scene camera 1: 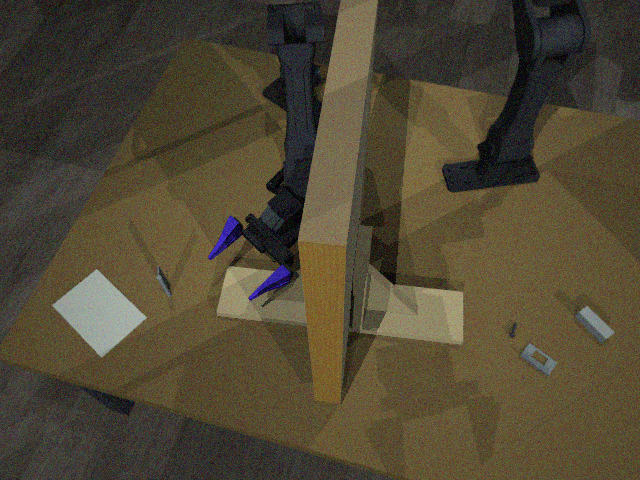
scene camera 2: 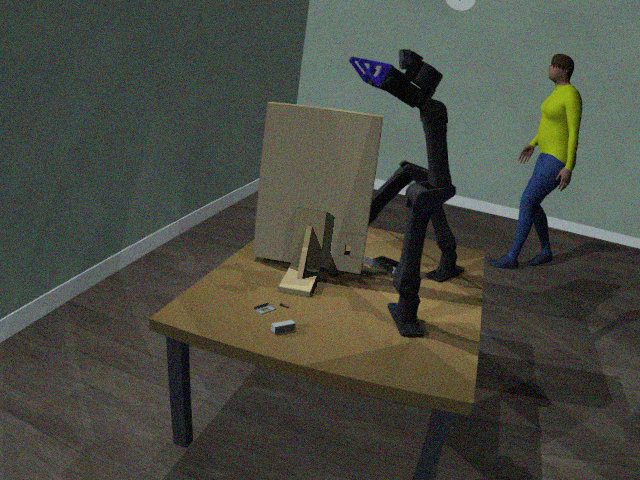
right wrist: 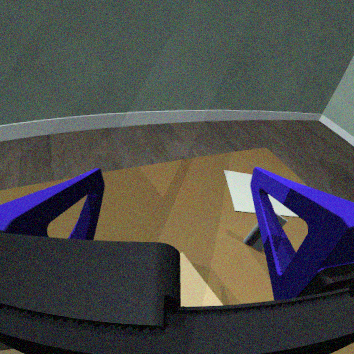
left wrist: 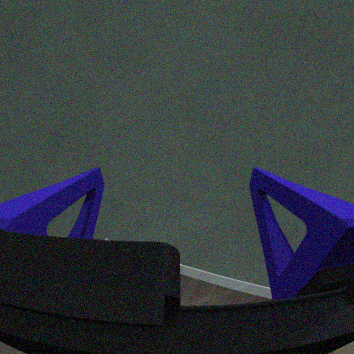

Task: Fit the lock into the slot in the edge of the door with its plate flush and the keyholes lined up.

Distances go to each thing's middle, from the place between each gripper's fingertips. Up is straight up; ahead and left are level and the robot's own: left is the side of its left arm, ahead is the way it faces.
Now: left hand 230 mm short of the wooden door (scene camera 1: 332, 213), 320 mm to the left of it and 450 mm above it. Also, from my left hand: white sheet (scene camera 1: 95, 308) (440 mm ahead, 730 mm to the right, 740 mm below); pale stand (scene camera 1: 379, 307) (230 mm ahead, 320 mm to the right, 640 mm below).
I see my right gripper 160 mm to the right of the pale stand, 100 mm past it and 70 mm above it. Also, from my right hand: white sheet: 260 mm to the right, 160 mm below, 110 mm ahead; then wooden door: 160 mm to the left, 120 mm above, 100 mm behind.
